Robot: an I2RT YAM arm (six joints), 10 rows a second.
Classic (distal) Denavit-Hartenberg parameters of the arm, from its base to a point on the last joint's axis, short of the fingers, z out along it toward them. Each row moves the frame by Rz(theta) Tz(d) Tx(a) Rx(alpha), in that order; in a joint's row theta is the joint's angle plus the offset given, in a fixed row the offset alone. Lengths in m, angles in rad.
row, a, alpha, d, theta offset
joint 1, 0.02, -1.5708, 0.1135, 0
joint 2, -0.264, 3.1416, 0, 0
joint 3, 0.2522, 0, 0, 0.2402
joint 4, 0.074, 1.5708, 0, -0.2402
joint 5, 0, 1.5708, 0, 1.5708
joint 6, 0, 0, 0.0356, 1.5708
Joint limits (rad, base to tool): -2.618..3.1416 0..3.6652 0..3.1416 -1.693..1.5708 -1.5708..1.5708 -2.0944..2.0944
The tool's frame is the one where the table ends.
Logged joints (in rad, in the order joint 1, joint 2, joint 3, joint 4, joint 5, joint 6), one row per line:
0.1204, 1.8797, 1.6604, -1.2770, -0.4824, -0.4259
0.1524, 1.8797, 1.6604, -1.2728, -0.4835, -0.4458
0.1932, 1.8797, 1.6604, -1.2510, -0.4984, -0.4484
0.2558, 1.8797, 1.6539, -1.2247, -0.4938, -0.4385
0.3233, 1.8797, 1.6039, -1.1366, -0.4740, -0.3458
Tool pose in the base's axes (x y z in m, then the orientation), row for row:
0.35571, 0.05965, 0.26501, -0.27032, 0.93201, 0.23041, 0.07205
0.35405, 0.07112, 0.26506, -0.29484, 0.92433, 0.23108, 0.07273
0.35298, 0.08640, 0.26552, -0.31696, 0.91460, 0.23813, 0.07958
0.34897, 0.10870, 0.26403, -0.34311, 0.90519, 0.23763, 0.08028
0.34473, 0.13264, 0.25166, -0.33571, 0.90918, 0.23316, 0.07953
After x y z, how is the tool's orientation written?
As a quaternion, x y z w.
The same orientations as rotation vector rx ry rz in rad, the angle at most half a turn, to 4 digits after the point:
-0.8124, 2.8009, 0.6924
-0.8857, 2.7766, 0.6942
-0.9483, 2.7363, 0.7124
-1.0261, 2.7070, 0.7106
-1.0044, 2.7201, 0.6976

